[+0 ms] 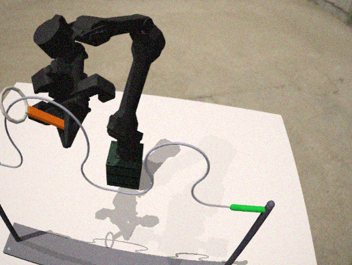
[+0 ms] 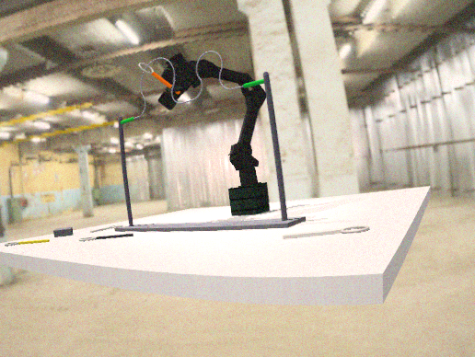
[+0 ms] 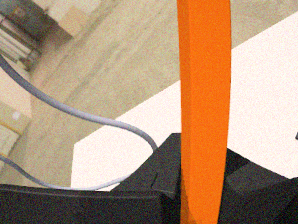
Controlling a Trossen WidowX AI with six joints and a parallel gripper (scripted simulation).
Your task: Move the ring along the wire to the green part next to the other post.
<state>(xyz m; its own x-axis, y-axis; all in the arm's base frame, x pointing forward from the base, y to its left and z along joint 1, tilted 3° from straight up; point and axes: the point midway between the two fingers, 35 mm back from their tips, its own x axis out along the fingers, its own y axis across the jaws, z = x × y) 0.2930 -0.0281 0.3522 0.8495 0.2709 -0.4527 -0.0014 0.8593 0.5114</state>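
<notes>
Right now the orange-handled ring is 7 cm above my gripper tip, 5 cm to the right of it and 1 cm ahead of it. The rest, counted from my gripper tip: grey block: 44 cm to the right, 42 cm below, 22 cm ahead; then pale ring tool: 58 cm to the left, 43 cm below, 17 cm ahead; then yellow-handled ring tool: 43 cm below, 43 cm ahead, 37 cm to the right.
</notes>
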